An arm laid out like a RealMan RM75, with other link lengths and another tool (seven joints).
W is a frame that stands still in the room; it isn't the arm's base.
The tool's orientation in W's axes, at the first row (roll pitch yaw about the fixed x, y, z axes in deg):
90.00, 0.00, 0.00
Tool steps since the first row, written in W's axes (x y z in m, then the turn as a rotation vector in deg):
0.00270, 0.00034, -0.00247, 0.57, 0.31, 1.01
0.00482, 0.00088, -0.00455, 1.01, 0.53, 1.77
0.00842, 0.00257, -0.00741, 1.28, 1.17, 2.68
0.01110, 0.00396, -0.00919, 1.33, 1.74, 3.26
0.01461, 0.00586, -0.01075, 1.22, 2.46, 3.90
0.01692, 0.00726, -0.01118, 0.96, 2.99, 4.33
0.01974, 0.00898, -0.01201, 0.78, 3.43, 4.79
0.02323, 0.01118, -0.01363, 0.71, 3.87, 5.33
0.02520, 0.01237, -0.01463, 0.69, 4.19, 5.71
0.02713, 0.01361, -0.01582, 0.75, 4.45, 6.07
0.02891, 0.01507, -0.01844, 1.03, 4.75, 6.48
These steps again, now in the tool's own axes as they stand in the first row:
0.00270, -0.00247, -0.00034, 0.57, 1.01, -0.31
0.00482, -0.00455, -0.00088, 1.01, 1.77, -0.53
0.00842, -0.00741, -0.00257, 1.28, 2.68, -1.17
0.01110, -0.00919, -0.00396, 1.33, 3.26, -1.74
0.01461, -0.01075, -0.00586, 1.22, 3.90, -2.46
0.01692, -0.01118, -0.00726, 0.96, 4.33, -2.99
0.01974, -0.01201, -0.00898, 0.78, 4.79, -3.43
0.02323, -0.01363, -0.01118, 0.71, 5.33, -3.87
0.02520, -0.01463, -0.01237, 0.69, 5.71, -4.19
0.02713, -0.01582, -0.01361, 0.75, 6.07, -4.45
0.02891, -0.01844, -0.01507, 1.03, 6.48, -4.75

